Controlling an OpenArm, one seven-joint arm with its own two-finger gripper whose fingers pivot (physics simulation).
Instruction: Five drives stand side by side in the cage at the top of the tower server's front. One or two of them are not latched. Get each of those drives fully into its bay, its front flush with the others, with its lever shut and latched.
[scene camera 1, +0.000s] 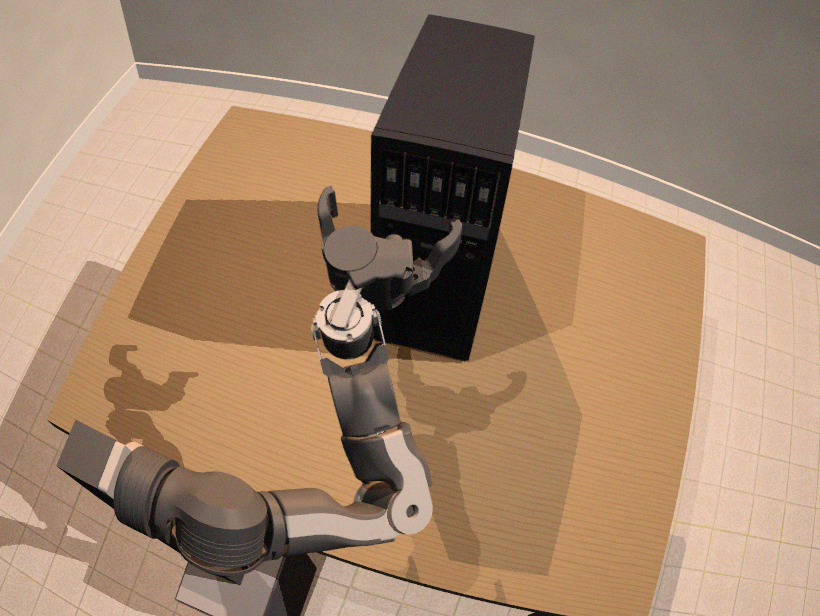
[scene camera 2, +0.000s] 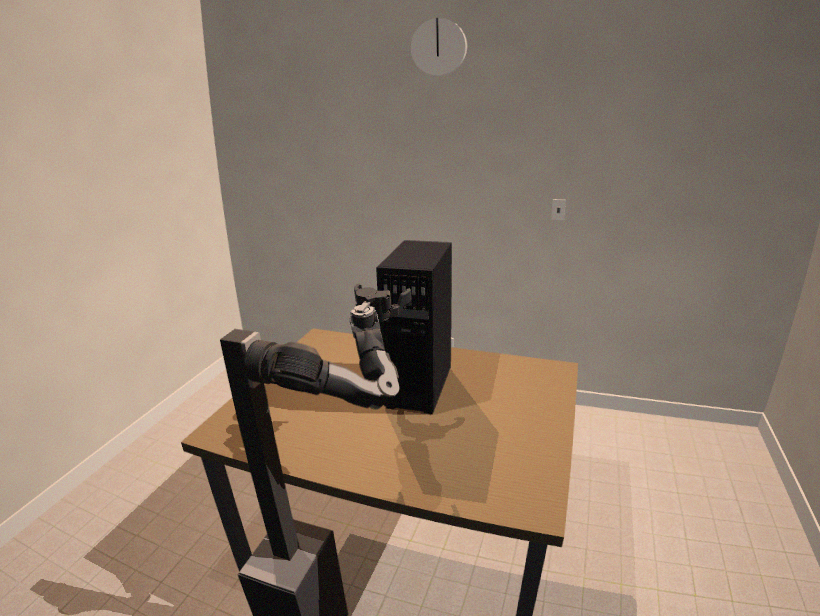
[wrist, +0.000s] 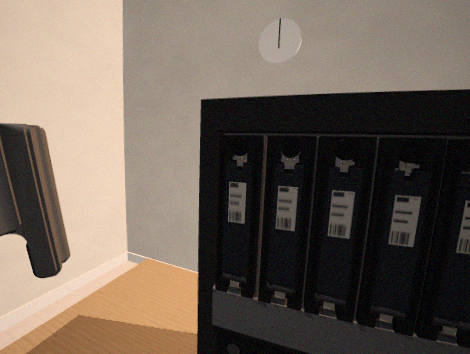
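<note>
The black tower server (scene camera 1: 457, 86) (scene camera 2: 442, 318) (wrist: 300, 116) stands upright with its drive cage at the top front. From left, the first drive (scene camera 1: 391, 176) (wrist: 233, 252), second (scene camera 1: 414, 179) (wrist: 281, 257), third (scene camera 1: 436, 184) (wrist: 335, 265), fourth (scene camera 1: 460, 190) (wrist: 397, 275) and fifth (scene camera 1: 483, 195) (wrist: 452, 290) stand side by side. Their levers look upright against their fronts; small gaps and latching cannot be told. The fifth is cut off in the wrist view. My gripper (scene camera 1: 392, 213) (scene camera 2: 382, 292) is wide open and empty before the tower, one finger beyond its left side.
The tower stands on the wooden table (scene camera 1: 636, 397) (scene camera 2: 530, 424). A grey strip (wrist: 300, 320) runs below the cage. The arm's stand (scene camera 2: 261, 450) is at the table's near left edge. The wall (scene camera 1: 662, 99) (scene camera 2: 318, 165) is behind the tower.
</note>
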